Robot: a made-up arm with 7 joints.
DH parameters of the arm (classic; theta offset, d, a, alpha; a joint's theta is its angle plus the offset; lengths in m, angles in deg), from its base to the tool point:
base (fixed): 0 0.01 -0.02 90
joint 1: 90 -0.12 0.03 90
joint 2: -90 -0.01 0.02 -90
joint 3: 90 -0.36 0.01 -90
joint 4: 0 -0.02 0.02 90
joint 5: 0 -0.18 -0.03 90
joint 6: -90 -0.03 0.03 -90
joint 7: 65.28 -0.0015 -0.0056 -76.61
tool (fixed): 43.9 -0.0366 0 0
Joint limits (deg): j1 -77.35..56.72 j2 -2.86..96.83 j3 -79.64..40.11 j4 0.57..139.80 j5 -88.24..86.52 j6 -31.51..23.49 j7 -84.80..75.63
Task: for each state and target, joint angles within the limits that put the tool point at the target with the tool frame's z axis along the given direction. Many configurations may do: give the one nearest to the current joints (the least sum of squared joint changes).
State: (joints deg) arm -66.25 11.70 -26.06 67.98 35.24 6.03 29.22
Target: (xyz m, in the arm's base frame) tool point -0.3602 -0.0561 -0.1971 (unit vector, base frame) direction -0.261 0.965 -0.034
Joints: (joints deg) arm -74.40 -0.49 -57.34 67.22 30.39 0.04 71.07
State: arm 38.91 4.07 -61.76 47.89 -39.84 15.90 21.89
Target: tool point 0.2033 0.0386 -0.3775 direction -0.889 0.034 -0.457
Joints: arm 10.43 2.20 -37.77 66.00 -38.55 13.45 -31.05
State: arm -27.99 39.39 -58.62 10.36 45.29 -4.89 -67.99
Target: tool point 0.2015 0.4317 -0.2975 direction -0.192 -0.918 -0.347
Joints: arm 15.75 43.93 -46.31 47.72 50.80 -8.47 -64.67
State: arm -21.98 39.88 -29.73 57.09 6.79 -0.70 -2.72
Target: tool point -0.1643 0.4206 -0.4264 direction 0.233 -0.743 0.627
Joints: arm -30.96 29.50 -10.52 30.83 39.76 23.49 -8.64
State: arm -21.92 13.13 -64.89 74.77 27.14 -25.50 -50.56
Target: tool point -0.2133 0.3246 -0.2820 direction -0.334 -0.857 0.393
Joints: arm -57.33 44.32 -56.59 77.13 47.77 -31.38 -66.71
